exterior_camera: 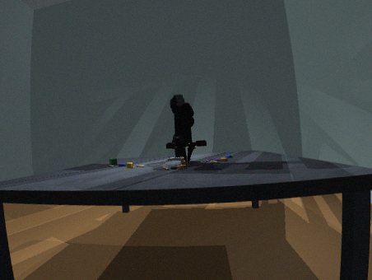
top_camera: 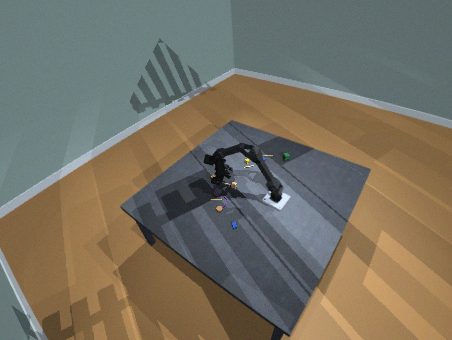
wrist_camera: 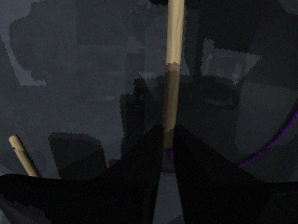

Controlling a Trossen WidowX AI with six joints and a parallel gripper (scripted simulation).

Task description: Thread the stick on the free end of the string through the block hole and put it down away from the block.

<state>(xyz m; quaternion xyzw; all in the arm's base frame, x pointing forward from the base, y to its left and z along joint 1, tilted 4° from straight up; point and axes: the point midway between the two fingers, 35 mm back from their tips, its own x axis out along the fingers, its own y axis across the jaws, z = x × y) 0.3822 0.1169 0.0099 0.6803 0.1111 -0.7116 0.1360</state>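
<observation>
The wooden block lies 9 cm behind my gripper tip and 3 cm to the right of it. Also, from my gripper tip: yellow piece (30 cm to the right); then round wooden button (17 cm to the left, 15 cm behind, 1 cm below); then thin wooden stick (1 cm to the right, 1 cm behind).
</observation>
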